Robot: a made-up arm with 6 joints.
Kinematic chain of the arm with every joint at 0, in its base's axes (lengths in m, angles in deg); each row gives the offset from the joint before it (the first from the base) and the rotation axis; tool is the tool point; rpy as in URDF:
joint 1: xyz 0 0 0.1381 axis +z
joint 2: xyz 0 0 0 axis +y
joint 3: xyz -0.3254 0 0.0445 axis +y
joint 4: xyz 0.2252 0 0.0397 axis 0.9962 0 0.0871
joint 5: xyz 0 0 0 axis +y
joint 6: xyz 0.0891 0 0.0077 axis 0.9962 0 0.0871
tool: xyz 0 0 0 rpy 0 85 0
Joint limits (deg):
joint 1: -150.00..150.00
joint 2: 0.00..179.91
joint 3: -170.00..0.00
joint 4: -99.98..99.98
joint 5: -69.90..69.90
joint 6: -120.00..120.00
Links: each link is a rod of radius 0.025 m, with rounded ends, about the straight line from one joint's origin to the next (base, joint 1, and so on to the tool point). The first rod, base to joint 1, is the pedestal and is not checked.
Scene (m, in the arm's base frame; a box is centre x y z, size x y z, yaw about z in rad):
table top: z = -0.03
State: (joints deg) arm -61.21 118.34 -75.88 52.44 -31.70 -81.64
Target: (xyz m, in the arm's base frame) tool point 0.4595 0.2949 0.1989
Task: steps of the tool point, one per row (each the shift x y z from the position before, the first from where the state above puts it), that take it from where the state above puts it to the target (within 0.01 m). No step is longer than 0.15 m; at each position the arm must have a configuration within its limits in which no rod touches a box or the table.
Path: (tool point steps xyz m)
1: 0.1059 0.0494 -0.0070
2: 0.0923 0.0761 -0.0074
3: 0.0722 0.0990 -0.0079
4: 0.0461 0.1163 -0.0084
5: 0.0162 0.1266 -0.0088
6: -0.0160 0.1291 -0.0091
7: -0.0483 0.1233 -0.0095

